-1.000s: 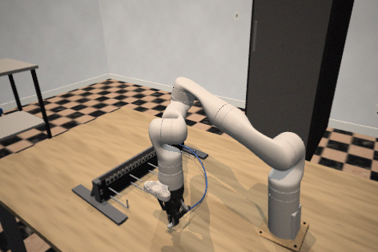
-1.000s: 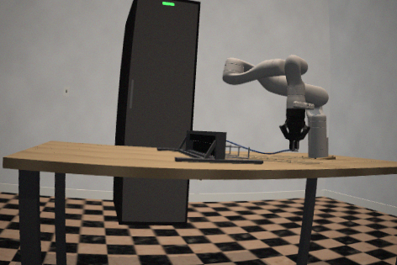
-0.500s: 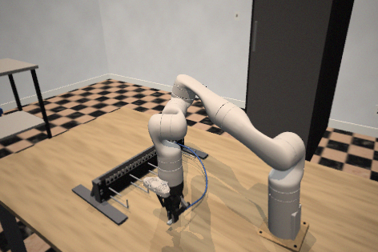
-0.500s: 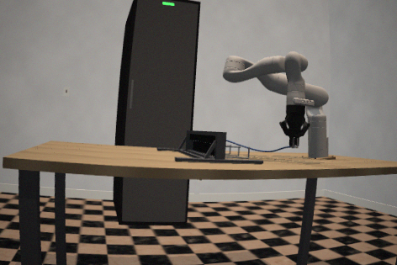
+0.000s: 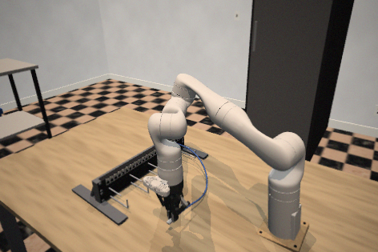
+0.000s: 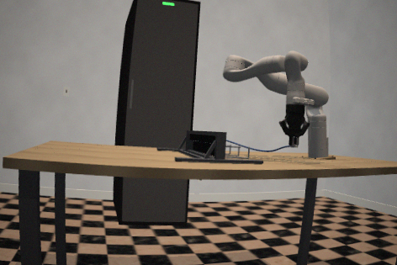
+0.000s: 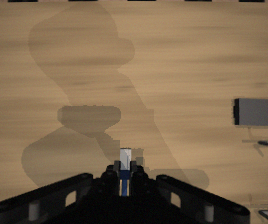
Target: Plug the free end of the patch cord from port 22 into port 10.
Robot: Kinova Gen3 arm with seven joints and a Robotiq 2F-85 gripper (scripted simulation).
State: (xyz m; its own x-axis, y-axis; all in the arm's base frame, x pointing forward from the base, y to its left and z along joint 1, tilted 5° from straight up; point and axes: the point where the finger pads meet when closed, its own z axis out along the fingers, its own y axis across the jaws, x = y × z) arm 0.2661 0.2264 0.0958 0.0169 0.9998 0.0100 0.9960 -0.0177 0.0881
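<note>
Right now my hand is 1 cm to the right of the plug and 1 cm above it.
</note>
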